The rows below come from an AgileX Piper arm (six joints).
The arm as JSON. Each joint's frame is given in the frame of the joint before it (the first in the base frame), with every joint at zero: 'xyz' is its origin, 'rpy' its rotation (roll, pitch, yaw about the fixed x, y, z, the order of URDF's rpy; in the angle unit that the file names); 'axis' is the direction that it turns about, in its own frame. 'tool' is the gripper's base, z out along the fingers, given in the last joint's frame.
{
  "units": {
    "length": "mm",
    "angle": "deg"
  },
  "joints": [
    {
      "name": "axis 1",
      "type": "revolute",
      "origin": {
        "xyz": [
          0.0,
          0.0,
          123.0
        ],
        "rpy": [
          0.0,
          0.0,
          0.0
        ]
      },
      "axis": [
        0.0,
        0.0,
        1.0
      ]
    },
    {
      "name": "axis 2",
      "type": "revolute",
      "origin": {
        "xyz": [
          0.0,
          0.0,
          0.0
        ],
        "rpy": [
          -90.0,
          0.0,
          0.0
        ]
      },
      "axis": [
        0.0,
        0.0,
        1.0
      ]
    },
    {
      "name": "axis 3",
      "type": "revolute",
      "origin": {
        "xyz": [
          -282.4,
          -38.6,
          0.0
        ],
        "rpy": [
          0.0,
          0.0,
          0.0
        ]
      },
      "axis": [
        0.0,
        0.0,
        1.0
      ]
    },
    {
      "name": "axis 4",
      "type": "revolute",
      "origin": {
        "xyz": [
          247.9,
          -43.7,
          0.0
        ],
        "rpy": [
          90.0,
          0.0,
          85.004
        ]
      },
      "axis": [
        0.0,
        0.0,
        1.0
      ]
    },
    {
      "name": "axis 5",
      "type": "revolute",
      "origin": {
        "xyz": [
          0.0,
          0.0,
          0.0
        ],
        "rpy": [
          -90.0,
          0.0,
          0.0
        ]
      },
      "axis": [
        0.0,
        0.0,
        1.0
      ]
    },
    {
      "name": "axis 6",
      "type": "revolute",
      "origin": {
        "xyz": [
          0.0,
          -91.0,
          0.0
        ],
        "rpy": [
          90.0,
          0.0,
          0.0
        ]
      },
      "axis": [
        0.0,
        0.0,
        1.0
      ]
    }
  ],
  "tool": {
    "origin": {
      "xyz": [
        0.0,
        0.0,
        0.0
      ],
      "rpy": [
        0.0,
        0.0,
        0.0
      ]
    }
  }
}
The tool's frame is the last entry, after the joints.
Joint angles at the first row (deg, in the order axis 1, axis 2, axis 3, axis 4, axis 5, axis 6):
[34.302, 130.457, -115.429, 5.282, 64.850, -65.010]
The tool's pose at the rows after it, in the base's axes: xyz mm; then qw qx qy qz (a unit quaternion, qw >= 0):
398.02 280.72 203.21 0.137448 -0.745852 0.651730 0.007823
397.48 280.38 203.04 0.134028 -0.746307 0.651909 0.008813
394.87 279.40 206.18 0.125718 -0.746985 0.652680 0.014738
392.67 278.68 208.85 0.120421 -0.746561 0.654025 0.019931
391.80 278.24 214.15 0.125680 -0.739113 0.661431 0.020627
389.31 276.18 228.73 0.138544 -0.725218 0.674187 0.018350
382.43 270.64 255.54 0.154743 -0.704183 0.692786 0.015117
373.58 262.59 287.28 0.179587 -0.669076 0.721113 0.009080
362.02 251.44 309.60 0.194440 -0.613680 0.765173 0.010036
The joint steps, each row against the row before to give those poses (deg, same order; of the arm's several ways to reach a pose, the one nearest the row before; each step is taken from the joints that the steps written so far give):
[0.000, 0.001, -0.002, 0.000, 0.110, 0.000]
[0.000, -0.002, 0.004, 0.000, 0.409, 0.000]
[0.000, -0.359, -0.139, 0.391, 1.603, 0.000]
[0.000, -0.359, 0.005, 0.396, 1.095, 0.112]
[-0.001, -0.629, -0.002, 0.089, 0.001, 1.218]
[0.001, -1.754, 0.000, -0.213, 0.129, 2.323]
[-0.001, -3.323, 0.000, -0.521, 1.238, 3.581]
[0.001, -4.074, 0.131, -1.143, 0.746, 5.634]
[-0.109, -4.393, 2.421, -1.247, 0.005, 8.407]

